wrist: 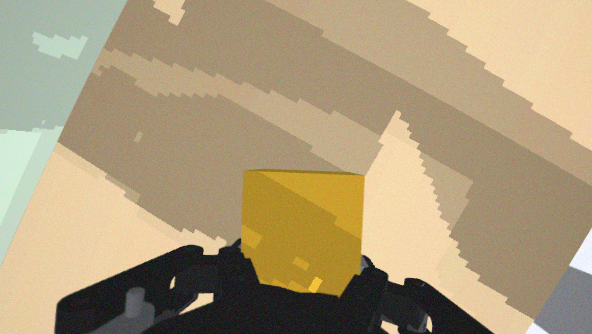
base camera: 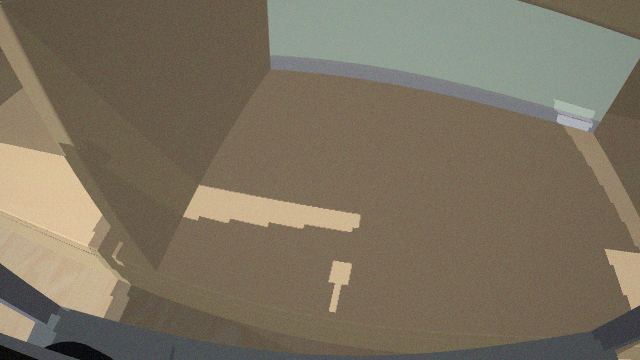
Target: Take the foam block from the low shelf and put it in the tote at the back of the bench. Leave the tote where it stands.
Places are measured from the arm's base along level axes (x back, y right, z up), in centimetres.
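Pixels of known places: gripper, fingertip midpoint: (wrist: pixel 302 252).
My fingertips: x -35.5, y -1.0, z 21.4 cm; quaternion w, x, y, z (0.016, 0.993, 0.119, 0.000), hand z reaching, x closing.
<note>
Ahead of a thing's pixels: the offset from my fingertips to its top centre. "spot": to the spot under its first point. Level surfaces: height alone.
The foam block @(dy +1.2, dx -0.4, dz +4.5 cm) (wrist: pixel 303 215) is a yellow box in the lower middle of the wrist view, with a wood-coloured shelf surface @(dz +0.0 cm) (wrist: pixel 190 130) behind it. My gripper (wrist: pixel 302 252) is shut on the foam block, with one black finger against its left side and one against its right side. The near end of the block is hidden behind the gripper body. The base camera view does not show the block or the gripper. The tote does not show in either view.
In the base camera view, an upright brown panel @(spot: dy -13.7, dx +5.6, dz -39.1 cm) (base camera: pixel 150 90) stands at the left of a wide brown surface (base camera: pixel 425 175), with a pale green wall (base camera: pixel 425 45) behind. Dark bars of the base (base camera: pixel 300 350) cross the bottom. Grey and white parts show at the wrist view's lower right.
</note>
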